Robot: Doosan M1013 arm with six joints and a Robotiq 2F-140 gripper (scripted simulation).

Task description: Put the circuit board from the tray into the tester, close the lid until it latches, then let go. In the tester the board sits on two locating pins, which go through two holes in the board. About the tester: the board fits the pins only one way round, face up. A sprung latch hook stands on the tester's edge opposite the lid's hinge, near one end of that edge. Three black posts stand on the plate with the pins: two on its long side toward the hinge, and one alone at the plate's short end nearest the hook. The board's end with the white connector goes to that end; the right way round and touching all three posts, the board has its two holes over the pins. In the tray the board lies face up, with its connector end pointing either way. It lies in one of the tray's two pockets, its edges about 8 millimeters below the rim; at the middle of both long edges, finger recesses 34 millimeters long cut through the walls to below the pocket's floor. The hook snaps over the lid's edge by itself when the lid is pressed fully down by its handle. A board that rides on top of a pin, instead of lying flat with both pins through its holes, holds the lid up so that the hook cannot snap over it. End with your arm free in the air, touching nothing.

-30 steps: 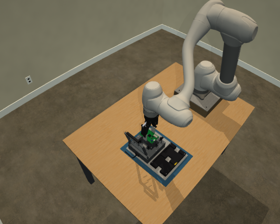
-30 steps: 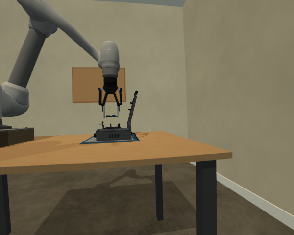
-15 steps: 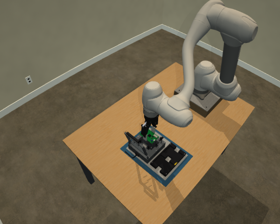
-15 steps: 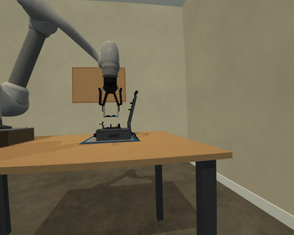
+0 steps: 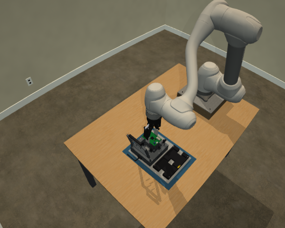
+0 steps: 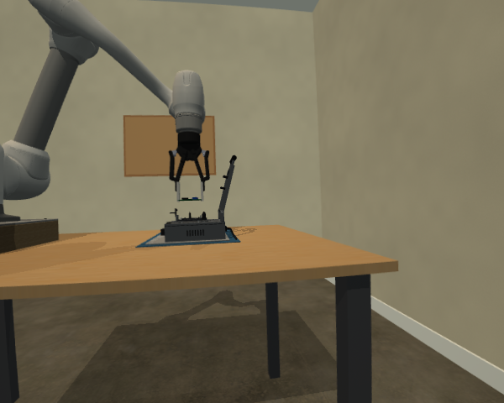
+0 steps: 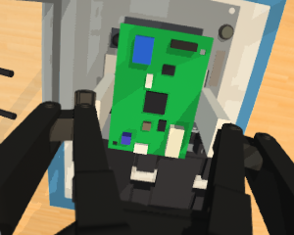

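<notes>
The tester is 4 cm to the left of my hand, 4 cm below it and 3 cm ahead of it. The rest, counted from my hand: green circuit board: 2 cm below; latch hook: 7 cm below, 6 cm to the left, 6 cm behind; tester lid: 12 cm ahead, 3 cm above.
</notes>
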